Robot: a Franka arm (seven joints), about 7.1 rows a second.
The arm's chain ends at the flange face. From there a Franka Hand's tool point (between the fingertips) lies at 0.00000 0.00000 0.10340 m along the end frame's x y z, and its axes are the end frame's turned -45 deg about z.
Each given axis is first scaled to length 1.
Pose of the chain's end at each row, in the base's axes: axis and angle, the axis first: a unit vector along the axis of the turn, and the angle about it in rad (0 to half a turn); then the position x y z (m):
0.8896 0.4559 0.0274 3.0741 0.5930 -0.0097 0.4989
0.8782 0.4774 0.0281 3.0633 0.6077 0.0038 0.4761
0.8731 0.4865 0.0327 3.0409 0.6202 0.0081 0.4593
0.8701 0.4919 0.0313 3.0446 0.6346 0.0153 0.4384
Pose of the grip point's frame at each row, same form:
0.6476 0.7619 0.0124 3.0583 0.6012 -0.0133 0.3959
0.6289 0.7774 0.0110 3.0478 0.6167 -0.0005 0.3732
0.6207 0.7839 0.0109 3.0235 0.6311 0.0023 0.3566
0.6159 0.7878 0.0103 3.0280 0.6451 0.0098 0.3357

